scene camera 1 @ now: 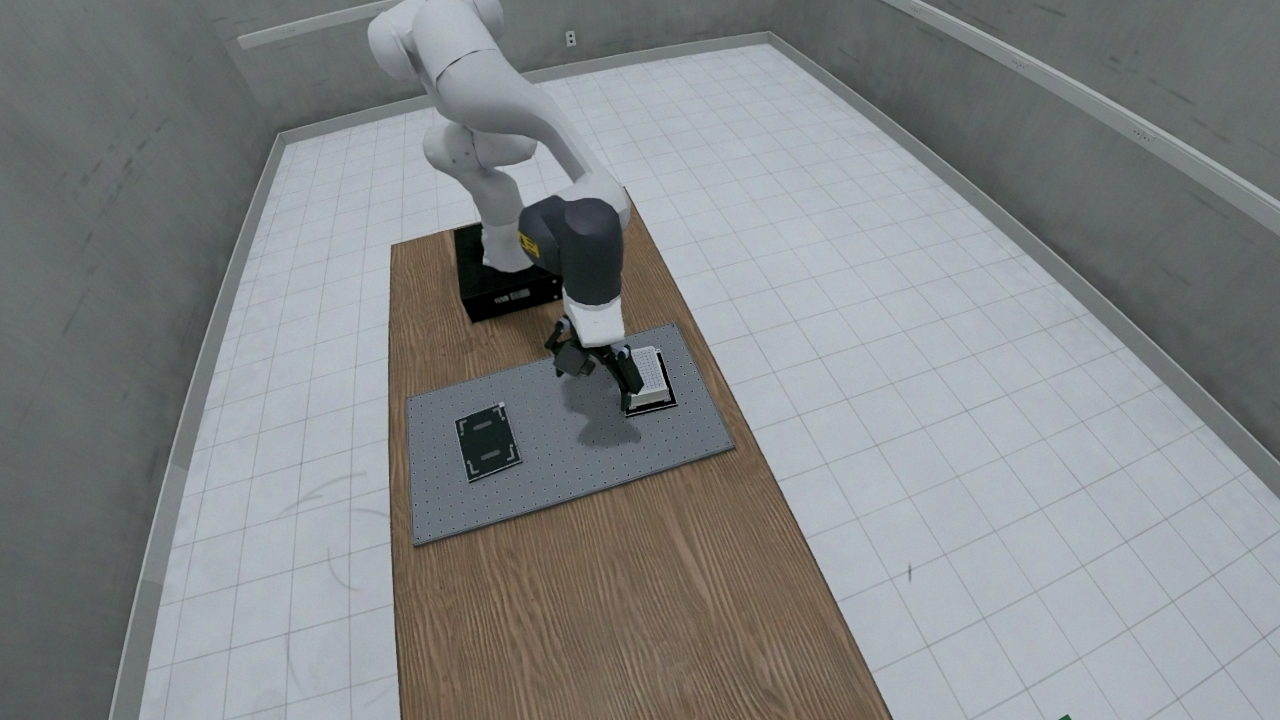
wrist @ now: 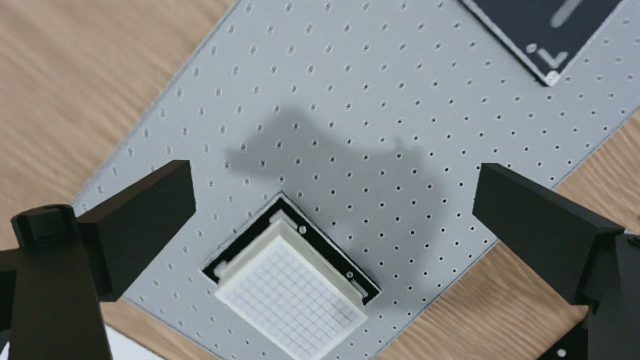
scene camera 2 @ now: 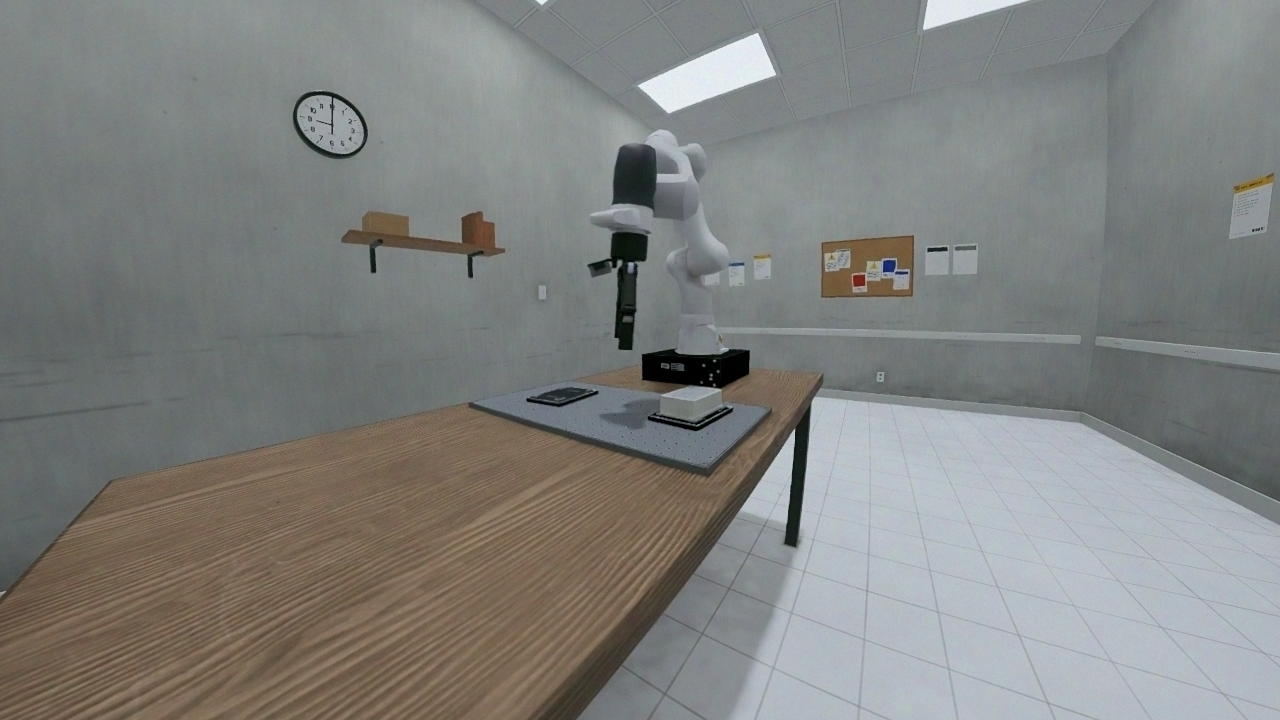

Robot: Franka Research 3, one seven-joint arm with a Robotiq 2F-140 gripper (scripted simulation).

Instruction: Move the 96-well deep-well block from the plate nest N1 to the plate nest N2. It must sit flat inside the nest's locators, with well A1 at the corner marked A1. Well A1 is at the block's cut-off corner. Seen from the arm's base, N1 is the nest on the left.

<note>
In view: the gripper (scene camera 2: 623,343) and a white 96-well deep-well block (scene camera 2: 692,402).
The white 96-well deep-well block shows as well in scene camera 1 (scene camera 1: 655,389) and in the wrist view (wrist: 279,282). The gripper is seen too in scene camera 1 (scene camera 1: 593,388) and in the wrist view (wrist: 335,187).
</note>
